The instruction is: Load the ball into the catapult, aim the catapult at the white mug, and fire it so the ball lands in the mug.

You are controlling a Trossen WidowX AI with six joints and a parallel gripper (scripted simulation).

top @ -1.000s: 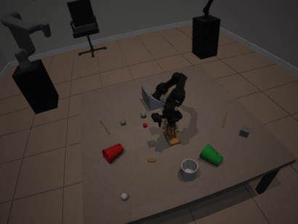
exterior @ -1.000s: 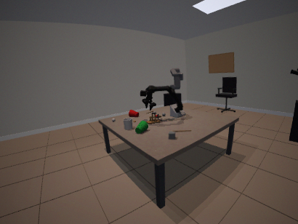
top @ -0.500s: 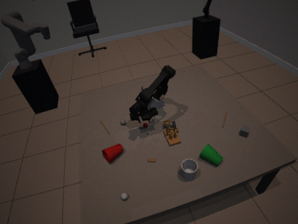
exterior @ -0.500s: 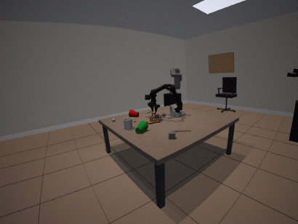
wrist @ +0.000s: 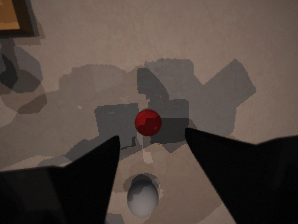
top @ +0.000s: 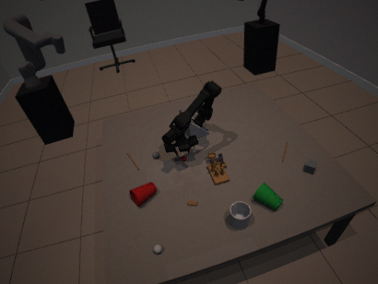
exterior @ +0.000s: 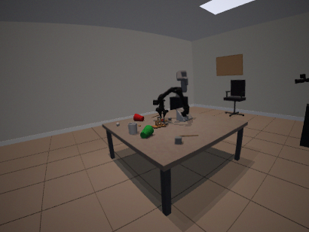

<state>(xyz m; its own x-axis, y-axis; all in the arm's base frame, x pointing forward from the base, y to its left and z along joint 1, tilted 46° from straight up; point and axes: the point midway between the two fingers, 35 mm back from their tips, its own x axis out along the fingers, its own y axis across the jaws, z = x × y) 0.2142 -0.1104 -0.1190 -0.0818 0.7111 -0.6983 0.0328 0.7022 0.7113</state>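
Now: gripper tip 4 cm above the red ball. From my gripper tip the other things lie so: wooden catapult (16 cm to the left, 14 cm ahead); then white mug (49 cm ahead, 12 cm to the left, 2 cm below); then small wood block (31 cm ahead, 5 cm to the right, 5 cm below).
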